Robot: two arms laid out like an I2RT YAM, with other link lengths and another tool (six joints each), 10 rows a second.
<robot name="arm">
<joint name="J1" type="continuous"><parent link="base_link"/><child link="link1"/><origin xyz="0 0 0.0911"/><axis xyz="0 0 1"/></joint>
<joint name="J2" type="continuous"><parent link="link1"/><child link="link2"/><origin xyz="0.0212 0.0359 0.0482"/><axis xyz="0 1 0"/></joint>
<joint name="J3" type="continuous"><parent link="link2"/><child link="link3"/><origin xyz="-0.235 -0.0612 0"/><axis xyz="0 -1 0"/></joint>
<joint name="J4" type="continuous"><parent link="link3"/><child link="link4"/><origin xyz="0.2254 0.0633 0.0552"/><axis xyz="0 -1 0"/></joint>
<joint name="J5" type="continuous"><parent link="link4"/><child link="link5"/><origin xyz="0.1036 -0.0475 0.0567"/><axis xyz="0 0 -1"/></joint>
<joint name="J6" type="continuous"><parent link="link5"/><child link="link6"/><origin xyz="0.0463 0 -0.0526"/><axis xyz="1 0 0"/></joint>
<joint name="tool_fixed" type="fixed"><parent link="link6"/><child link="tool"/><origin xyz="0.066 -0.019 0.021" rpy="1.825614 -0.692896 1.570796"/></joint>
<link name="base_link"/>
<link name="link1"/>
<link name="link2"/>
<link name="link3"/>
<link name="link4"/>
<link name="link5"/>
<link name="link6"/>
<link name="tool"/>
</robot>
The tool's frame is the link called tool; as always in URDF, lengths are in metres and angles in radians. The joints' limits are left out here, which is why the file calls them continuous.
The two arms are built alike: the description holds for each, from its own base.
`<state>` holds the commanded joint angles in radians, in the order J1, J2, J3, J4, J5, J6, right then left.
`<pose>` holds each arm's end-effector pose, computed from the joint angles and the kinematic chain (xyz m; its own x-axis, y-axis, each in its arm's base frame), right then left.
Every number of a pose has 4 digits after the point.
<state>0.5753 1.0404 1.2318 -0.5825 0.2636 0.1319 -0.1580 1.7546 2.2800 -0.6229 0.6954 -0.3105</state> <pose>0.2946 0.1200 0.3811 0.0155 0.7911 0.6115 0.6643 -0.4653 0.5850 0.3964 -0.1547 0.5432 0.7322 0.6047 0.3135 -0.0199 -0.4411 0.8972</pose>
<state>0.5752 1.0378 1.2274 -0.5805 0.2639 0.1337 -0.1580 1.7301 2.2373 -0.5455 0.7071 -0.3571</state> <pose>0.2943 0.1197 0.3805 0.0165 0.7901 0.6128 0.6639 -0.4669 0.5841 0.3925 -0.1541 0.5525 0.7307 0.6104 0.3058 -0.0447 -0.4042 0.9136</pose>
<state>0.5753 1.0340 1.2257 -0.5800 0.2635 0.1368 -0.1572 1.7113 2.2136 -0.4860 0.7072 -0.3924</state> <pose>0.2936 0.1193 0.3809 0.0163 0.7874 0.6162 0.6629 -0.4699 0.5829 0.3883 -0.1524 0.5626 0.7218 0.6208 0.3061 -0.0692 -0.3753 0.9243</pose>
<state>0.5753 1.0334 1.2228 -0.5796 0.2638 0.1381 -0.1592 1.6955 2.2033 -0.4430 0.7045 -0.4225</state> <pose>0.2936 0.1192 0.3799 0.0180 0.7874 0.6162 0.6636 -0.4704 0.5817 0.3825 -0.1514 0.5732 0.7143 0.6290 0.3070 -0.0924 -0.3500 0.9322</pose>
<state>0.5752 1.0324 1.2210 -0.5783 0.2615 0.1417 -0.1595 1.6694 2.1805 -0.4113 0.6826 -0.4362</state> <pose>0.2935 0.1193 0.3796 0.0181 0.7848 0.6195 0.6645 -0.4724 0.5790 0.3766 -0.1485 0.5810 0.6936 0.6486 0.3134 -0.1077 -0.3368 0.9354</pose>
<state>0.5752 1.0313 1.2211 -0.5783 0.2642 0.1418 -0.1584 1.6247 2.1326 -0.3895 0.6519 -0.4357</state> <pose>0.2933 0.1188 0.3801 0.0191 0.7848 0.6195 0.6624 -0.4740 0.5801 0.3686 -0.1442 0.5849 0.6669 0.6720 0.3219 -0.1141 -0.3348 0.9354</pose>
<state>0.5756 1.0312 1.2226 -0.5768 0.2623 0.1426 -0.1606 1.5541 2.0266 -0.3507 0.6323 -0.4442</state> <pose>0.2932 0.1192 0.3809 0.0164 0.7830 0.6218 0.6622 -0.4745 0.5800 0.3590 -0.1417 0.5800 0.6568 0.6857 0.3139 -0.1057 -0.3284 0.9386</pose>
